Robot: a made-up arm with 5 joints.
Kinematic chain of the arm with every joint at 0, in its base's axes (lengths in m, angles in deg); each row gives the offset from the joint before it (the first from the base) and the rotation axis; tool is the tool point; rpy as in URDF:
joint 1: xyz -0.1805 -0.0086 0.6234 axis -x
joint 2: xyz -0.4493 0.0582 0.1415 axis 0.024 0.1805 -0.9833
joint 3: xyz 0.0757 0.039 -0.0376 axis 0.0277 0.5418 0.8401
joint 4: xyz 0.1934 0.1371 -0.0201 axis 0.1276 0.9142 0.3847
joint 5: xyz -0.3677 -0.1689 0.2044 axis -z
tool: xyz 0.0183 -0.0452 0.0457 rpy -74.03 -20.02 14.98
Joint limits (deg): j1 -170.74..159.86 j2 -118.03..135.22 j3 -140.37..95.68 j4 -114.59..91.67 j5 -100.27..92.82
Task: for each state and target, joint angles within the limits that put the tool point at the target. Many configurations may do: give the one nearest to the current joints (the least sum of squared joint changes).
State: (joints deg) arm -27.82 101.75 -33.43 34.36 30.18
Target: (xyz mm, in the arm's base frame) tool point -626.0 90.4 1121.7
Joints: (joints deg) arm -4.80 110.22 -58.63 45.72 37.20
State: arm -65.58 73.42 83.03 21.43 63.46
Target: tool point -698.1 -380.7 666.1
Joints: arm -58.69 89.20 71.97 -2.30 65.90
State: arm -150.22 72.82 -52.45 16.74 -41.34
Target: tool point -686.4 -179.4 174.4
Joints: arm -147.15 63.21 -37.72 49.17 -44.18
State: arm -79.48 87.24 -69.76 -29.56 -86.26
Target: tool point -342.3 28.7 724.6
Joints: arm -80.77 57.55 -86.46 -36.13 -100.27
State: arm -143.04 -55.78 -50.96 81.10 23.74
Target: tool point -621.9 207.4 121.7
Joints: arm -170.74 -45.80 -89.48 86.48 26.63
